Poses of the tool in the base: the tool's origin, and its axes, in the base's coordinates. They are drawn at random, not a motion.
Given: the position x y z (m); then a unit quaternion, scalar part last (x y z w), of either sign.
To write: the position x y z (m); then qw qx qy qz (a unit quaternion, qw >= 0). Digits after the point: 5 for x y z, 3 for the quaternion.
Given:
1: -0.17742 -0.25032 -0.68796 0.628 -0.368 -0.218 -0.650
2: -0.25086 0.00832 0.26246 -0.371 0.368 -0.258 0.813
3: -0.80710 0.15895 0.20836 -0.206 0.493 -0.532 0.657
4: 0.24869 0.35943 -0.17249 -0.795 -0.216 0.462 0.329
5: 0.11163 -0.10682 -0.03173 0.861 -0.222 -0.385 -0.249
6: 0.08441 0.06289 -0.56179 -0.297 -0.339 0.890 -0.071
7: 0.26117 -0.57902 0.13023 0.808 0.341 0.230 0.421
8: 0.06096 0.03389 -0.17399 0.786 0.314 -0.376 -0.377
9: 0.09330 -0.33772 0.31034 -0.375 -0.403 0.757 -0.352
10: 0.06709 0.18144 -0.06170 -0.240 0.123 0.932 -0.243
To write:
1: -0.17742 -0.25032 -0.68796 0.650 -0.628 0.368 0.218
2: -0.25086 0.00832 0.26246 0.813 -0.371 0.368 -0.258
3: -0.80710 0.15895 0.20836 0.657 -0.206 0.493 -0.532
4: 0.24869 0.35943 -0.17249 0.329 -0.795 -0.216 0.462
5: 0.11163 -0.10682 -0.03173 0.249 -0.861 0.222 0.385
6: 0.08441 0.06289 -0.56179 0.071 0.297 0.339 -0.890
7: 0.26117 -0.57902 0.13023 0.421 0.808 0.341 0.230
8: 0.06096 0.03389 -0.17399 0.377 -0.786 -0.314 0.376
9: 0.09330 -0.33772 0.31034 0.352 0.375 0.403 -0.757
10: 0.06709 0.18144 -0.06170 0.243 0.240 -0.123 -0.932
